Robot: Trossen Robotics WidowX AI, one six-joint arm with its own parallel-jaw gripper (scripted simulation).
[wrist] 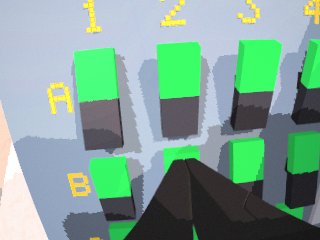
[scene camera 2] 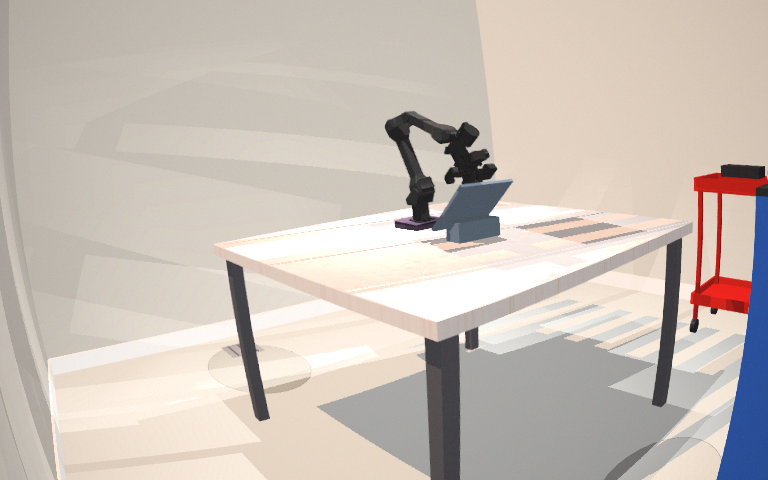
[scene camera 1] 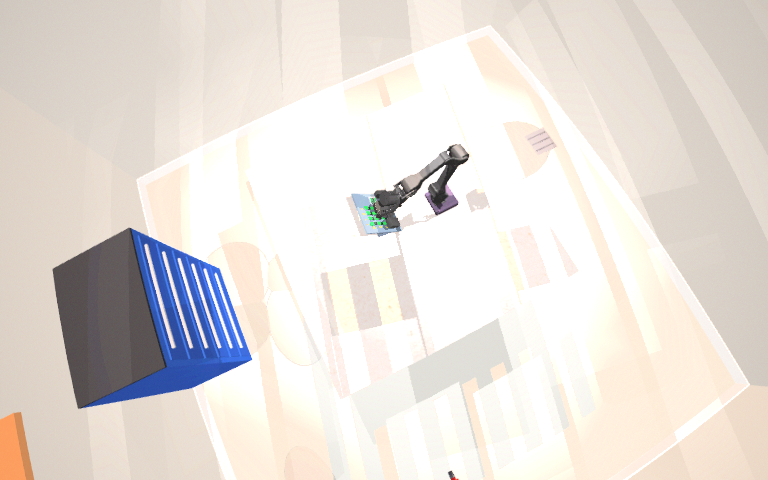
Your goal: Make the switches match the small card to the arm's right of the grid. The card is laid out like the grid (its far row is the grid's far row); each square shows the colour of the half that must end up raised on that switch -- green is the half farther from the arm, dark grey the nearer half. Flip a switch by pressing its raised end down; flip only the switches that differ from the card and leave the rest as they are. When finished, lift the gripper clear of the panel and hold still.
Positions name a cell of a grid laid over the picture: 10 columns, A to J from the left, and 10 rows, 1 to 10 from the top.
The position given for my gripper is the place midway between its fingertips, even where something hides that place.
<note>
In view: my gripper (scene camera 2: G5).
My gripper shows as well in the wrist view (wrist: F8).
</note>
